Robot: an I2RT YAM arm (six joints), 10 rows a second.
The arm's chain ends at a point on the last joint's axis. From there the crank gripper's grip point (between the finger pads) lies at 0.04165 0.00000 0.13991 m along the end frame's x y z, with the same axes.
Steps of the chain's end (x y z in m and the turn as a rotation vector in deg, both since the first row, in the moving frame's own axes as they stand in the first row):
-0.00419 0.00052 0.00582 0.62 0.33 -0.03
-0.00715 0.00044 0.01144 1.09 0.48 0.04
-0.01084 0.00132 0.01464 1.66 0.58 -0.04
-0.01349 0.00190 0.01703 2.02 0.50 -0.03
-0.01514 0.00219 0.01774 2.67 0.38 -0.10
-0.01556 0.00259 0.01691 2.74 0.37 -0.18
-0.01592 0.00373 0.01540 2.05 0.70 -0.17
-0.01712 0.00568 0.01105 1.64 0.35 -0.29
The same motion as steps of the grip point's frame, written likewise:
-0.00339 -0.00101 0.00557 0.62 0.33 -0.03
-0.00598 -0.00219 0.01106 1.09 0.48 0.04
-0.00943 -0.00276 0.01415 1.66 0.58 -0.04
-0.01227 -0.00305 0.01657 2.02 0.50 -0.03
-0.01422 -0.00439 0.01731 2.67 0.38 -0.10
-0.01467 -0.00422 0.01648 2.74 0.37 -0.18
-0.01422 -0.00139 0.01479 2.05 0.70 -0.17
-0.01628 0.00147 0.01073 1.64 0.35 -0.29

